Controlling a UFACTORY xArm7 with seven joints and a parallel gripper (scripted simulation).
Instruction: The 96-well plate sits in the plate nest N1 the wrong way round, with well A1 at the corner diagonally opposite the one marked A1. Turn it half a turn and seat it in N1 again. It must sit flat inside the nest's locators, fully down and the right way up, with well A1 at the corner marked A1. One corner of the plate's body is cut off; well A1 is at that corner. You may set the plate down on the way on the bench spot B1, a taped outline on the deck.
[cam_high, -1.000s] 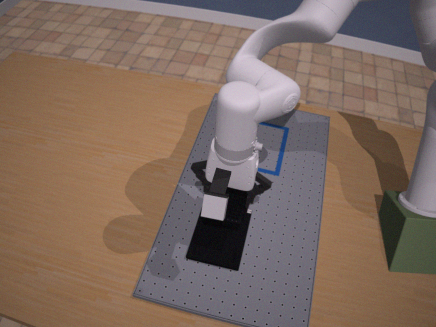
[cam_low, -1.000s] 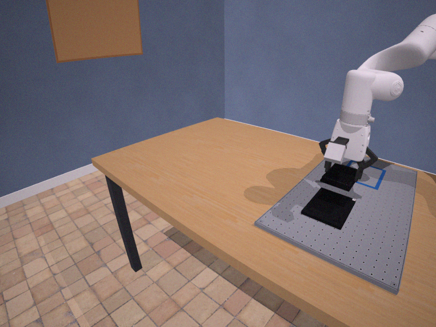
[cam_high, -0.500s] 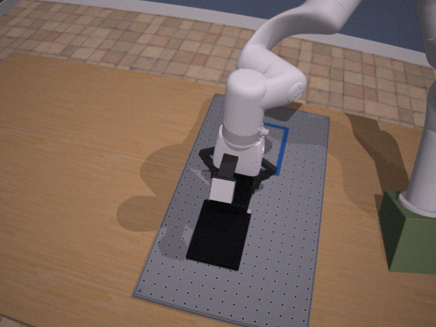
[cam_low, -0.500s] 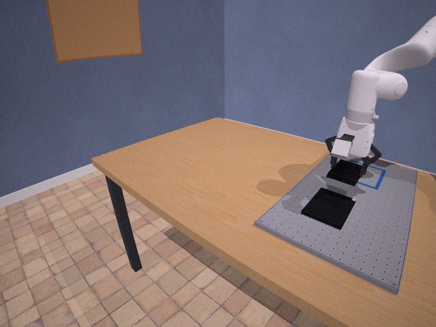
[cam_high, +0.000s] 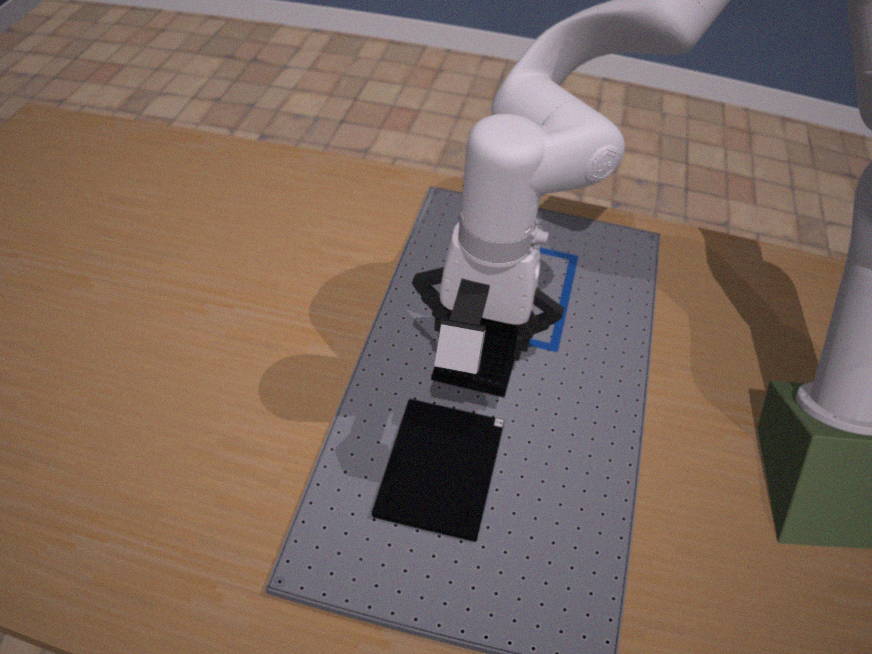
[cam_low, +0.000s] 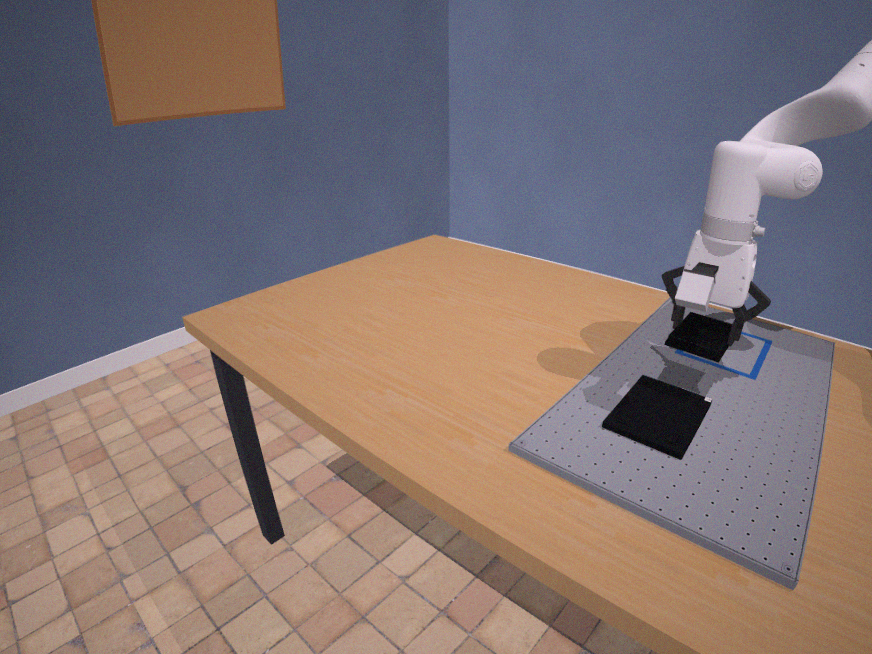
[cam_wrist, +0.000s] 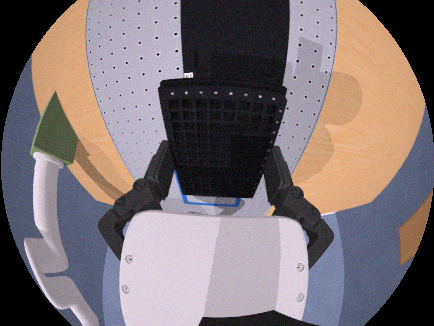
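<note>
Right now my hand is 90 mm above the small white A1 mark, 40 mm to the right of it and 40 mm past it. Round my hand: black plate nest N1 (120 mm to the left, 100 mm below); black 96-well plate (10 mm below).
</note>
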